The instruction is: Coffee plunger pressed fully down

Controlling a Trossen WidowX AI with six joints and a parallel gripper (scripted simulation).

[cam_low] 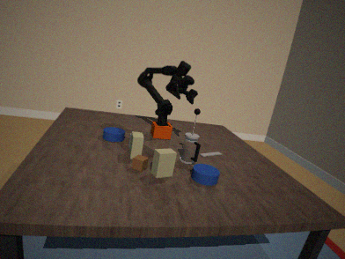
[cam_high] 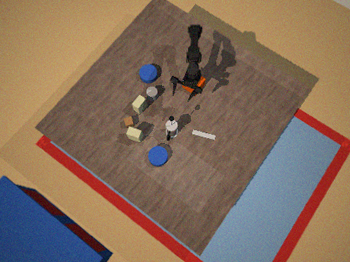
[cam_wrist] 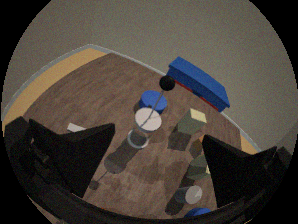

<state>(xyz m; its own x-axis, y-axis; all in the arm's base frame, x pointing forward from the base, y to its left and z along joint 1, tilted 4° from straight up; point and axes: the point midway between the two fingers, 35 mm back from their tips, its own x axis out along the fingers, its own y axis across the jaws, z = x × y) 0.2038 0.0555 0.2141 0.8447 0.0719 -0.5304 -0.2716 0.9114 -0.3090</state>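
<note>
Right now my gripper tip is 140 mm short of the coffee press, 20 mm to the right of it and 150 mm above it. Round my gripper tip: brown cube (230 mm ahead, 240 mm to the right, 250 mm below); then bar (20 mm ahead, 200 mm to the left, 280 mm below).
</note>
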